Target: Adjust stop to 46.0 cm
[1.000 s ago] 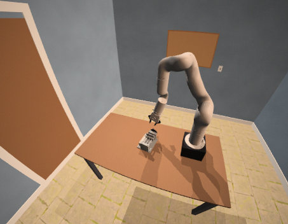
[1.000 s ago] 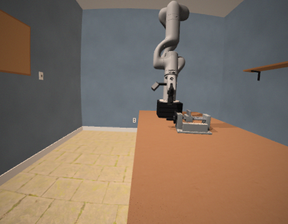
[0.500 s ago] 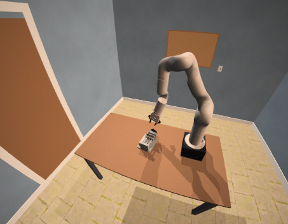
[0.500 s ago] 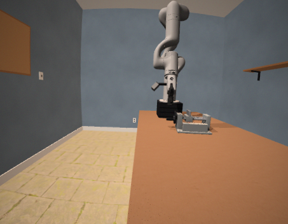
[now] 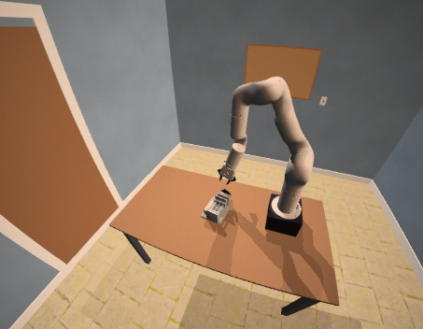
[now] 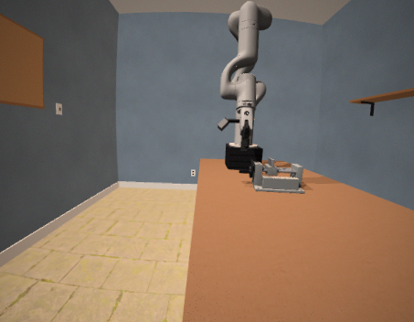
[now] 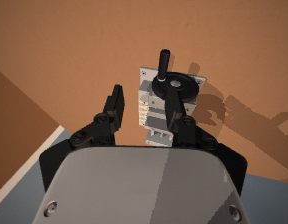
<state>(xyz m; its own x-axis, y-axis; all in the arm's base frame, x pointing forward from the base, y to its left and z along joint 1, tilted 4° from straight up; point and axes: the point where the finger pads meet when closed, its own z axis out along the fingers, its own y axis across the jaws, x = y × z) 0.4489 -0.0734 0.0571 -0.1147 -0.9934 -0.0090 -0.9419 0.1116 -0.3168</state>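
Now: hand 11 cm above the dark round handwheel handle and 1 cm to the right of it. From my hand the other things lie so: black handwheel (11 cm below, 2 cm to the left, 1 cm behind).
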